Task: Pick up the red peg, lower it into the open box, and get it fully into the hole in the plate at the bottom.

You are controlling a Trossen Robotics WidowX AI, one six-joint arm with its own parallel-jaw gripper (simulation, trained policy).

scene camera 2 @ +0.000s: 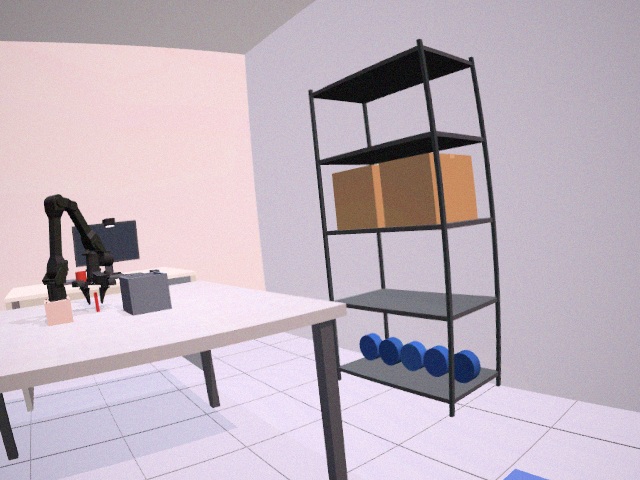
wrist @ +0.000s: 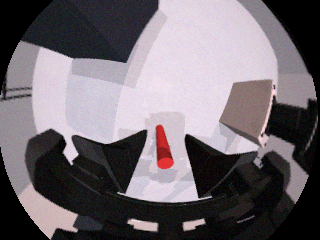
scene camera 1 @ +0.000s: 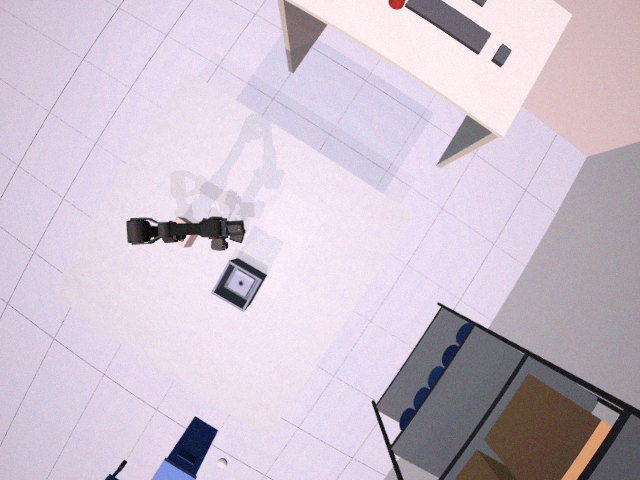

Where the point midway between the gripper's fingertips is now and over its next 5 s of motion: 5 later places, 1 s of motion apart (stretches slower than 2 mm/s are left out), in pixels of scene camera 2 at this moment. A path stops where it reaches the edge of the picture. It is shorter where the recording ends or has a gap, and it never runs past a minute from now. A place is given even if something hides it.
My gripper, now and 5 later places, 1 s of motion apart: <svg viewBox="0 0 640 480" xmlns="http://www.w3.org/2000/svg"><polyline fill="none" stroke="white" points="95,304 103,294 118,268 130,267 140,281 143,289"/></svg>
